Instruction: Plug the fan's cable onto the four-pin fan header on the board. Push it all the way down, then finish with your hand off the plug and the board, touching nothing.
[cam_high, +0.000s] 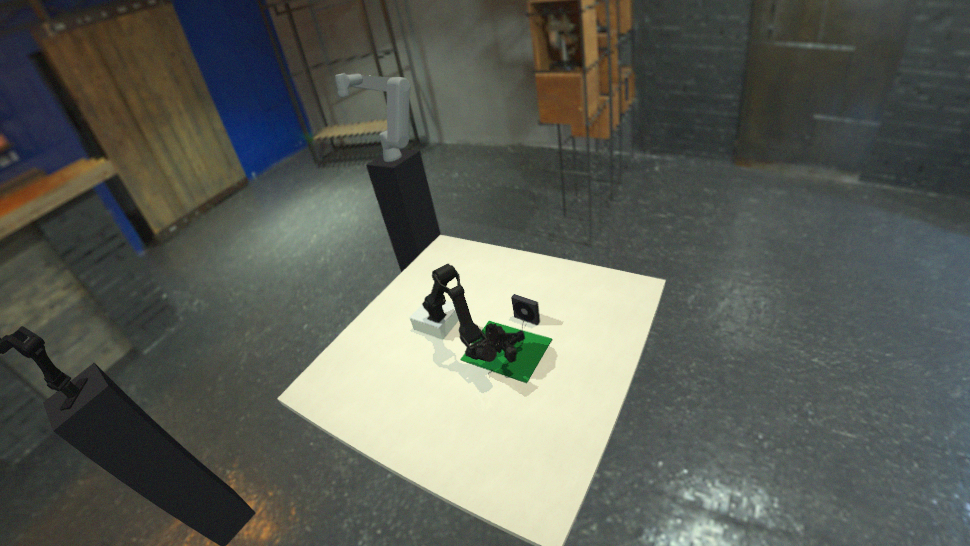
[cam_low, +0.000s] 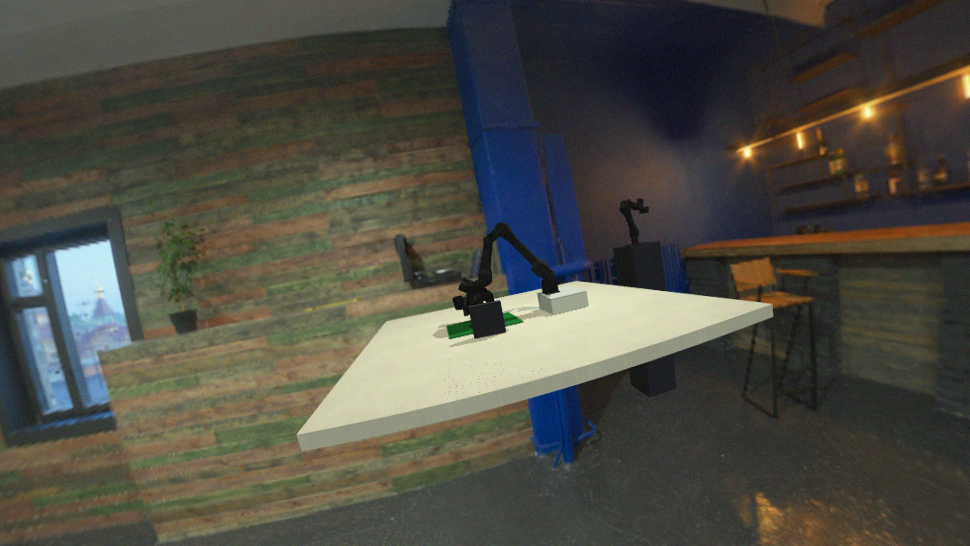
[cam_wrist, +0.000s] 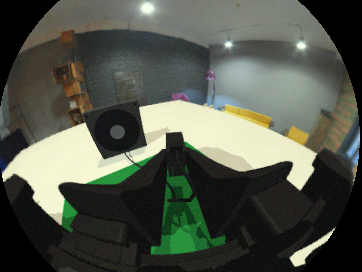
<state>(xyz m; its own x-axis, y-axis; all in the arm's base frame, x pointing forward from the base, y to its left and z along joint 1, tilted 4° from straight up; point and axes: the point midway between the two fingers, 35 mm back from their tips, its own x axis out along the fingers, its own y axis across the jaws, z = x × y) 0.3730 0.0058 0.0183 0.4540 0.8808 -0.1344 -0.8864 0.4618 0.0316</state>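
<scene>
Right now the green board is 50 mm behind my gripper tip, 20 mm to the right of it and 100 mm below it. The rest, counted from my gripper tip: black plug: 10 mm below; then black fan box: 60 mm behind, 160 mm to the left, 30 mm below; then pale header: 80 mm behind, 20 mm to the left, 90 mm below.
</scene>
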